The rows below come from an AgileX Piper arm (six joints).
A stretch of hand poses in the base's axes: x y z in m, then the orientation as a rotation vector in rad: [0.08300, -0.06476, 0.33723, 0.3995, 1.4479, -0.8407]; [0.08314, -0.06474, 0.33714, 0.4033, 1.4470, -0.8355]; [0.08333, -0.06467, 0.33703, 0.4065, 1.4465, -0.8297]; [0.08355, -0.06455, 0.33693, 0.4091, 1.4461, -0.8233]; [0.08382, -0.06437, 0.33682, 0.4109, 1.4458, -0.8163]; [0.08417, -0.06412, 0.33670, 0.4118, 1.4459, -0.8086]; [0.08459, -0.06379, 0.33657, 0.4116, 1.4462, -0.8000]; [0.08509, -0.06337, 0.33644, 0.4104, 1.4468, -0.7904]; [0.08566, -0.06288, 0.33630, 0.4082, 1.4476, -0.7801]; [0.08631, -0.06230, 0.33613, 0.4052, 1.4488, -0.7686]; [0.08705, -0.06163, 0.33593, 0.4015, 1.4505, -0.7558]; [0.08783, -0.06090, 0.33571, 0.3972, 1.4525, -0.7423]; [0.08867, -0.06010, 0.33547, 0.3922, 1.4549, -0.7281]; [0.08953, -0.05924, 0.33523, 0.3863, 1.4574, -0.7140]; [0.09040, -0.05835, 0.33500, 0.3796, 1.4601, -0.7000]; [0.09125, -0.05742, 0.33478, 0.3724, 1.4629, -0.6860]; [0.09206, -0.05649, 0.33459, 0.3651, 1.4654, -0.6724]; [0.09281, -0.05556, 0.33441, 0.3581, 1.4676, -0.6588]
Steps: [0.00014, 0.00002, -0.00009, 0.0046, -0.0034, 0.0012]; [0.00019, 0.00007, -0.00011, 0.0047, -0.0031, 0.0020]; [0.00022, 0.00012, -0.00010, 0.0047, -0.0031, 0.0027]; [0.00027, 0.00018, -0.00011, 0.0046, -0.0030, 0.0036]; [0.00035, 0.00025, -0.00012, 0.0046, -0.0027, 0.0046]; [0.00042, 0.00033, -0.00013, 0.0044, -0.0025, 0.0059]; [0.00050, 0.00042, -0.00013, 0.0045, -0.0023, 0.0072]; [0.00057, 0.00049, -0.00014, 0.0043, -0.0021, 0.0083]; [0.00065, 0.00058, -0.00017, 0.0046, -0.0020, 0.0096]; [0.00074, 0.00067, -0.00020, 0.0051, -0.0018, 0.0109]; [0.00078, 0.00073, -0.00022, 0.0052, -0.0015, 0.0117]; [0.00084, 0.00080, -0.00024, 0.0053, -0.0012, 0.0126]; [0.00086, 0.00086, -0.00024, 0.0048, -0.0009, 0.0131]; [0.00087, 0.00089, -0.00023, 0.0043, -0.0004, 0.0135]; [0.00085, 0.00093, -0.00022, 0.0041, -0.0002, 0.0138]; [0.00081, 0.00093, -0.00019, 0.0037, -0.0003, 0.0136]; [0.00075, 0.00093, -0.00018, 0.0038, -0.0006, 0.0134]
